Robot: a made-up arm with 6 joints. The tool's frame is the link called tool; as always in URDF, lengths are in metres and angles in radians. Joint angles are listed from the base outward.
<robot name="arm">
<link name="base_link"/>
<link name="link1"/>
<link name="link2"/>
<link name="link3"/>
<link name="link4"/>
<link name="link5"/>
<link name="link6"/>
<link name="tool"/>
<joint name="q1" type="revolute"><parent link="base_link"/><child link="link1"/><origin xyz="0.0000 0.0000 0.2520" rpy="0.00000 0.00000 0.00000"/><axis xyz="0 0 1"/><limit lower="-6.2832" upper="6.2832"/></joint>
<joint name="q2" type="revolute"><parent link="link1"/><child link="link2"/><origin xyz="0.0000 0.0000 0.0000" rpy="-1.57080 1.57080 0.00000"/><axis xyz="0 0 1"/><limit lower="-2.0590" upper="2.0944"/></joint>
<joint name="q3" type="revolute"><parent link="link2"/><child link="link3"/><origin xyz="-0.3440 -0.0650 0.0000" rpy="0.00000 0.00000 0.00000"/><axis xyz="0 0 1"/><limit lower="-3.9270" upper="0.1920"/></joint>
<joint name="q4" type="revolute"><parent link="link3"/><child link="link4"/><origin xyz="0.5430 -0.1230 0.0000" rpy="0.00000 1.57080 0.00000"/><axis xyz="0 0 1"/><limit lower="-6.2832" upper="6.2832"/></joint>
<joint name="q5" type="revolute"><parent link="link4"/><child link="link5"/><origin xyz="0.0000 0.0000 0.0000" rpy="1.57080 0.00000 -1.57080"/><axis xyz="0 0 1"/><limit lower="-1.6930" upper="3.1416"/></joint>
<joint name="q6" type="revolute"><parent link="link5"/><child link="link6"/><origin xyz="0.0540 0.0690 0.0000" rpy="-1.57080 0.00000 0.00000"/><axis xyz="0 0 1"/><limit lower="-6.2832" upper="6.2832"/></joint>
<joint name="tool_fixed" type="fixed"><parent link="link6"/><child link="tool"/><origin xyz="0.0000 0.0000 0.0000" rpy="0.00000 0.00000 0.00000"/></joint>
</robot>
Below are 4 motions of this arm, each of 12 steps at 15 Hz.
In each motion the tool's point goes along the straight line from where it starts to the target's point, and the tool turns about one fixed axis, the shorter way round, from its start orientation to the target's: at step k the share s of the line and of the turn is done. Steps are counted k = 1, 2, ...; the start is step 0. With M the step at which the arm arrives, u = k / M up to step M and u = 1 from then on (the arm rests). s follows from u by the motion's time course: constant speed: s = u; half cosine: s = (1 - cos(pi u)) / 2; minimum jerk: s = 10 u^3 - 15 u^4 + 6 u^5.
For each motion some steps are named. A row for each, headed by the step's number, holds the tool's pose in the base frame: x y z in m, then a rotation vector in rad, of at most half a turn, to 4 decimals.
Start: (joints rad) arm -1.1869 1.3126 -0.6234 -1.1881 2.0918 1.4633
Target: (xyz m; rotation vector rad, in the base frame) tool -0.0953 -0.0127 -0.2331 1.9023 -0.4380 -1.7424
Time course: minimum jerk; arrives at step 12
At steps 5, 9, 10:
5: -0.0656 -0.0640 -0.2176 1.3815 -0.2115 -1.8419
9: -0.0906 -0.0208 -0.2306 1.8202 -0.4010 -1.7648
10: -0.0937 -0.0155 -0.2323 1.8742 -0.4253 -1.7504

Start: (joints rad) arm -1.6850 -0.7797 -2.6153 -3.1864 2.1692 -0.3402
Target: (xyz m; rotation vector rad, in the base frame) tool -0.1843 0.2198 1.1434 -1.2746 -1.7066 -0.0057
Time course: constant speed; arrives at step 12
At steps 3, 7, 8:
3: 0.0027 0.4546 1.0515 -1.5979 -1.9767 -0.6311
7: -0.0804 0.3503 1.0923 -1.4610 -1.8692 -0.3398
8: -0.1012 0.3242 1.1025 -1.4250 -1.8390 -0.2704

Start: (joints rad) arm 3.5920 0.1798 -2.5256 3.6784 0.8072 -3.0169
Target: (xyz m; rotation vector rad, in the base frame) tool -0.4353 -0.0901 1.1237 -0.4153 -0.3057 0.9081
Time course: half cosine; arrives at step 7
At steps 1, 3, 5, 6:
1: -0.4365 -0.1983 1.1154 -0.3958 -0.0657 0.9397
3: -0.4360 -0.1597 1.1184 -0.4032 -0.1515 0.9294
5: -0.4355 -0.1115 1.1221 -0.4117 -0.2582 0.9151
6: -0.4354 -0.0957 1.1233 -0.4144 -0.2932 0.9100

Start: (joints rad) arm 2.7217 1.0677 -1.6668 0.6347 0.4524 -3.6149
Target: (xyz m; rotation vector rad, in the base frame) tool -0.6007 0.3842 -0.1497 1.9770 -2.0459 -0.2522
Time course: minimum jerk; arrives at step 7
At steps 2, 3, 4, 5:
2: -0.7087 0.3434 -0.0906 2.7253 -0.9354 -0.3697
3: -0.6805 0.3541 -0.1060 2.5759 -1.2565 -0.3451
4: -0.6472 0.3667 -0.1243 2.3553 -1.6103 -0.3101
5: -0.6190 0.3773 -0.1397 2.1351 -1.8832 -0.2762

